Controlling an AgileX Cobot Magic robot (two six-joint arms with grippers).
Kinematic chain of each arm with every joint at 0, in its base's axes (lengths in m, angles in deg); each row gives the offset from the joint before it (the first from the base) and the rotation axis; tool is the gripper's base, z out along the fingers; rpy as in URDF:
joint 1: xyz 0 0 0.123 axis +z
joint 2: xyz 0 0 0 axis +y
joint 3: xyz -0.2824 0 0.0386 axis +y
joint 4: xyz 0.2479 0 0.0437 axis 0.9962 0 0.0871
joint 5: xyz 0 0 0 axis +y
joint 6: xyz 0.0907 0 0.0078 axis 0.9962 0 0.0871
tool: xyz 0 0 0 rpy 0 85 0
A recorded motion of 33 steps. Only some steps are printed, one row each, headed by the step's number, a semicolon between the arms.
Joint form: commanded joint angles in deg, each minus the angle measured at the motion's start. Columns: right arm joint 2, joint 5, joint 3, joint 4, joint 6, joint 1; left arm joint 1, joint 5, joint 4, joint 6, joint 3, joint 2.
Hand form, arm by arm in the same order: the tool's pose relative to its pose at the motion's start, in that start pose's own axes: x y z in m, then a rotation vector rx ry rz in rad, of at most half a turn. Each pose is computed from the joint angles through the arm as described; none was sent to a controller.
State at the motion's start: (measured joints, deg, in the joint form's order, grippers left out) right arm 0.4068 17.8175 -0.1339 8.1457 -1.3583 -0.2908; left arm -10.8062 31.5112 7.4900 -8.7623 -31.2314 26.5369
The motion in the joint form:
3: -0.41 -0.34 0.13 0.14 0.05 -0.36; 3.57 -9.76 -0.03 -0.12 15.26 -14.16
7: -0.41 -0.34 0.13 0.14 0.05 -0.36; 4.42 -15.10 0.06 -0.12 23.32 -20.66
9: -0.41 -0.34 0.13 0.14 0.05 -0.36; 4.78 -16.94 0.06 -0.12 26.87 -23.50
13: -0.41 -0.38 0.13 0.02 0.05 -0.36; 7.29 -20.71 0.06 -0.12 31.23 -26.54
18: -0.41 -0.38 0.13 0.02 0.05 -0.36; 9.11 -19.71 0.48 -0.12 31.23 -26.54
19: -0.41 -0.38 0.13 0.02 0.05 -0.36; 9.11 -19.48 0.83 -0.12 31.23 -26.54
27: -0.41 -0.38 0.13 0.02 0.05 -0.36; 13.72 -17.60 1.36 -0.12 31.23 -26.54
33: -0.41 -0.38 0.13 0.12 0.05 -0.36; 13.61 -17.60 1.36 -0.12 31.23 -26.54
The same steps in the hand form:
3: -0.0001 -0.0003 -0.0003 0.0049 -0.0116 0.0044; 0.0602 0.0051 -0.0052 -0.0339 -0.1502 -0.0199
7: -0.0001 -0.0003 -0.0003 0.0049 -0.0116 0.0044; 0.0922 0.0055 0.0002 -0.0361 -0.2155 -0.0192
9: -0.0001 -0.0003 -0.0003 0.0049 -0.0116 0.0044; 0.1071 0.0057 0.0038 -0.0378 -0.2350 -0.0195
13: -0.0002 -0.0004 -0.0003 0.0056 -0.0122 0.0024; 0.1231 0.0076 0.0090 -0.0715 -0.2777 -0.0273
18: -0.0002 -0.0004 -0.0003 0.0056 -0.0122 0.0024; 0.1246 0.0097 0.0092 -0.1072 -0.2607 -0.0291
19: -0.0002 -0.0004 -0.0003 0.0056 -0.0122 0.0024; 0.1250 0.0099 0.0093 -0.1098 -0.2566 -0.0236
27: -0.0002 -0.0004 -0.0003 0.0056 -0.0122 0.0024; 0.1281 0.0149 0.0091 -0.1954 -0.2240 -0.0384
33: -0.0002 -0.0003 -0.0003 0.0051 -0.0122 0.0040; 0.1281 0.0148 0.0091 -0.1935 -0.2240 -0.0379

